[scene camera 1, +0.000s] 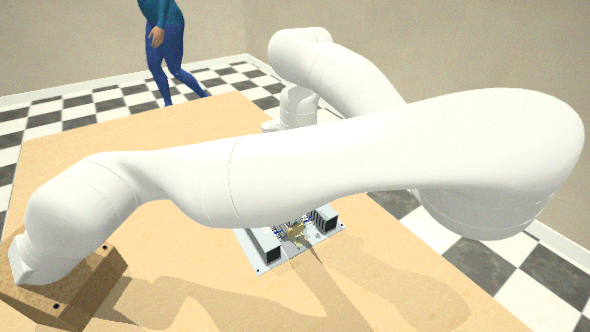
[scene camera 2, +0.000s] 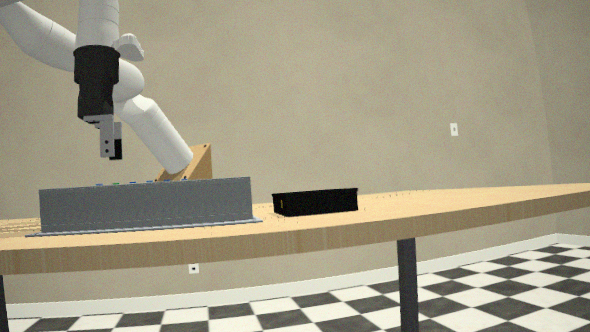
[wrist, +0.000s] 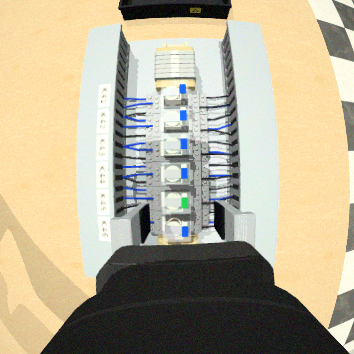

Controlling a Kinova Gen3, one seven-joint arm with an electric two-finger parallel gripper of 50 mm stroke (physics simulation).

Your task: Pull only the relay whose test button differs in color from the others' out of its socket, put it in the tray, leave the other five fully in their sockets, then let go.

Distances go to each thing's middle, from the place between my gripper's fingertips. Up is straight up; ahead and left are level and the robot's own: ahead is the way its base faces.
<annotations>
Right now my hand is 2 cm short of the mounting plate (scene camera 1: 288,249), 7 cm to the right of it and 11 cm above it.
</annotations>
